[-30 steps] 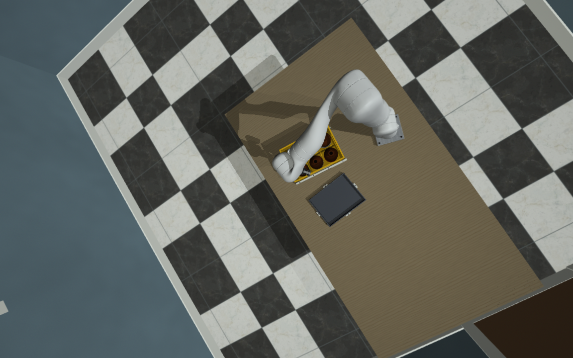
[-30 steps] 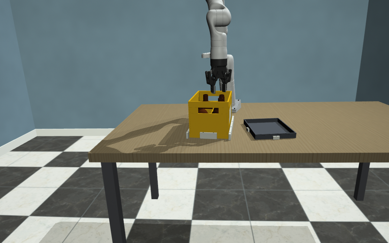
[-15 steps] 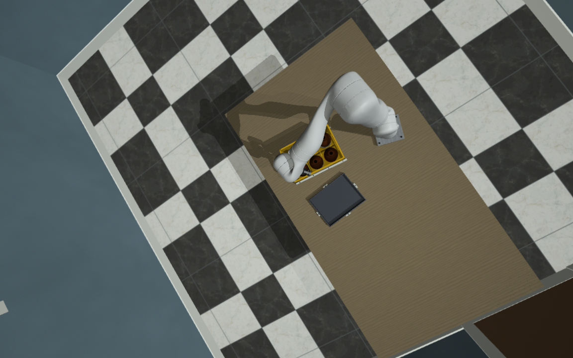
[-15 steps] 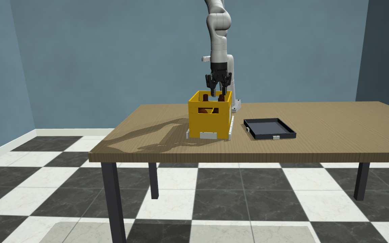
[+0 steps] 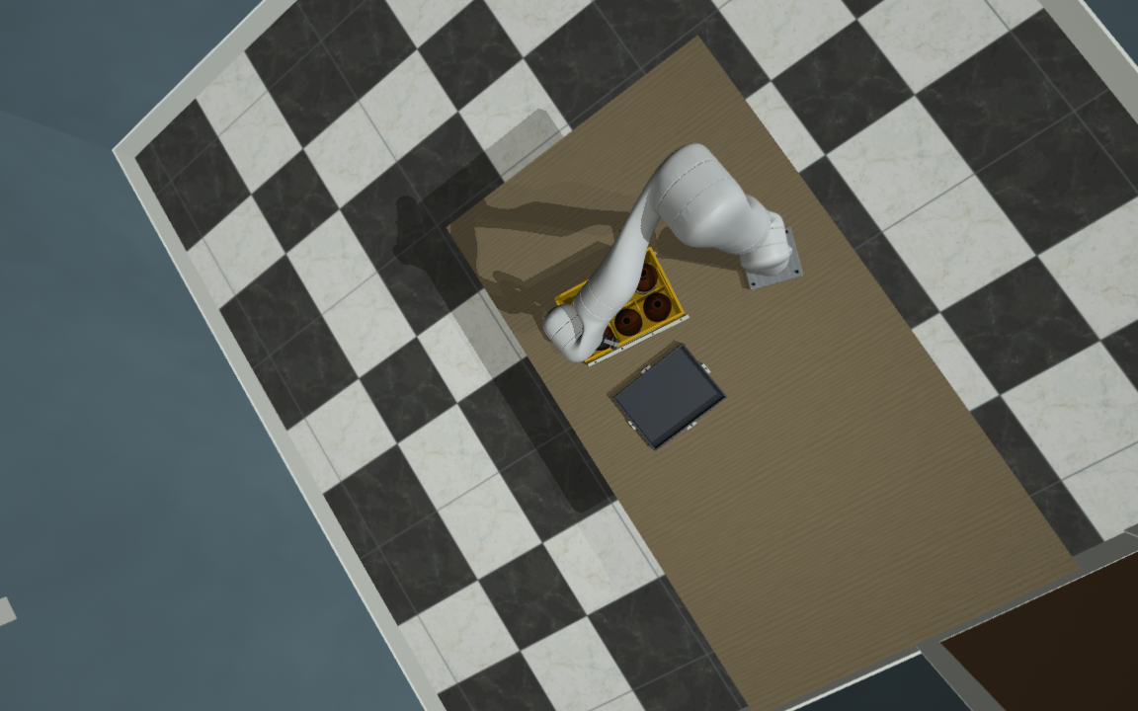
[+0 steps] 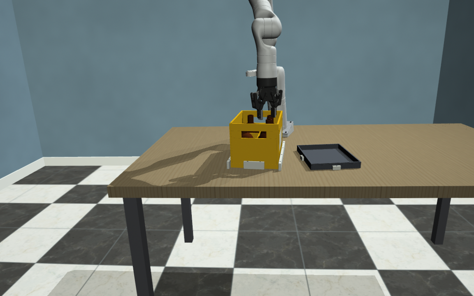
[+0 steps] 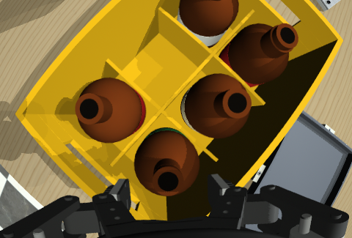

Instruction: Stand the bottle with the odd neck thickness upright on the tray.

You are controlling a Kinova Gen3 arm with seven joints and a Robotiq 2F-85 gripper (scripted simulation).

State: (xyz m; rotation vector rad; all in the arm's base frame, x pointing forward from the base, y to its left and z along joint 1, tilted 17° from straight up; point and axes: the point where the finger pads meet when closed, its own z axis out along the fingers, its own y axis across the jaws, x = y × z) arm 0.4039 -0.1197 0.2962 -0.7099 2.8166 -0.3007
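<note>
The yellow crate is 90 mm behind my hand, 20 mm to the right of it and 120 mm below it. The rest, counted from my hand: brown bottle 170 mm behind, 50 mm to the left, 110 mm below; dark tray 20 mm behind, 250 mm to the left, 190 mm below.
</note>
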